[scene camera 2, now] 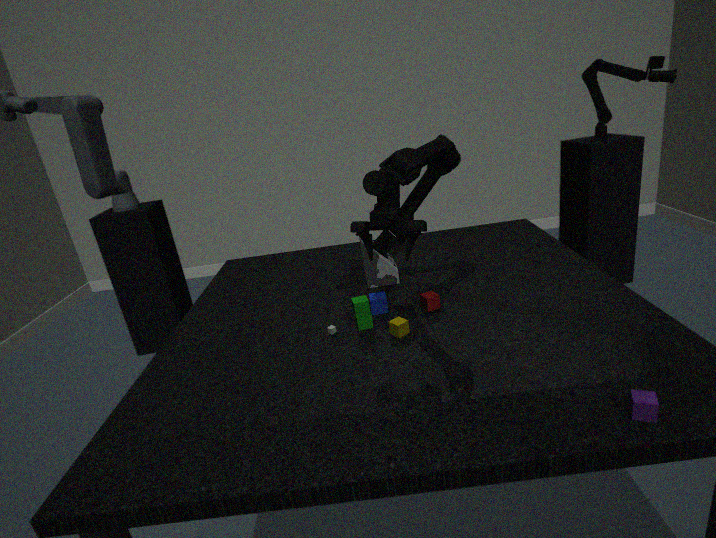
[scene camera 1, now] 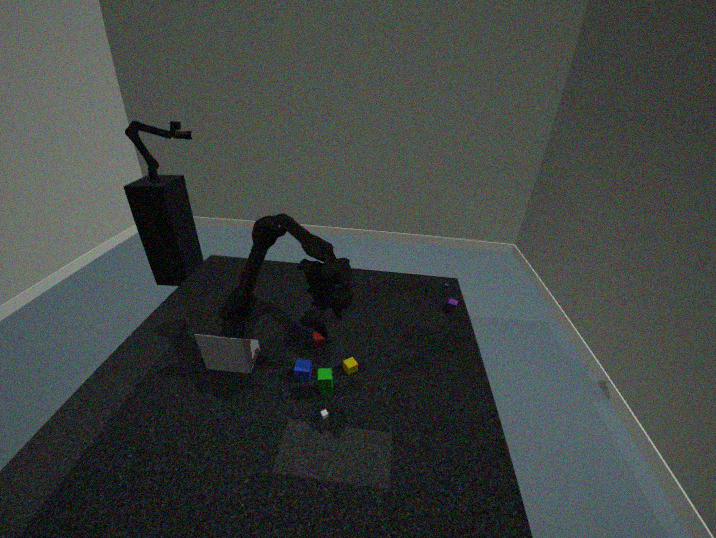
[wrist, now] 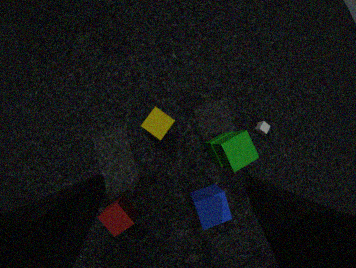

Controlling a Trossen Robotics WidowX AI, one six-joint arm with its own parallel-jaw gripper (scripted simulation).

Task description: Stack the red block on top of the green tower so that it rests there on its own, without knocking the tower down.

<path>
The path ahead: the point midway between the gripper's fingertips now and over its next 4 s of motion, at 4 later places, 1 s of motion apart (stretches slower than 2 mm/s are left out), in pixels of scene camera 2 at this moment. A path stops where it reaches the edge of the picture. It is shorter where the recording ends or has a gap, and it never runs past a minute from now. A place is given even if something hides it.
The gripper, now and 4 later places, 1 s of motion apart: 388,260; 428,287; 430,302; 427,276; 402,272
</path>
